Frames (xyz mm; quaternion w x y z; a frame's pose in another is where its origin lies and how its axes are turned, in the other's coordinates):
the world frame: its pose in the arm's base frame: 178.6 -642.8 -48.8 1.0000 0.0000 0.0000 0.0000
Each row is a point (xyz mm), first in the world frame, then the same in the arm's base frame.
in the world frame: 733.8 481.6 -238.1
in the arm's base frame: 912.4 -161.2 -286.9
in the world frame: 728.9 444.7 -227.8
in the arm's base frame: 907.5 -198.1 -276.6
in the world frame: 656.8 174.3 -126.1
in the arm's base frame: 835.4 -468.5 -174.9
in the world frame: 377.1 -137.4 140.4
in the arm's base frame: 555.7 -780.2 91.6
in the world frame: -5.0 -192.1 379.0
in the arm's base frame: 173.6 -834.9 330.2
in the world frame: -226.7 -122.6 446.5
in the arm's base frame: -48.1 -765.4 397.7
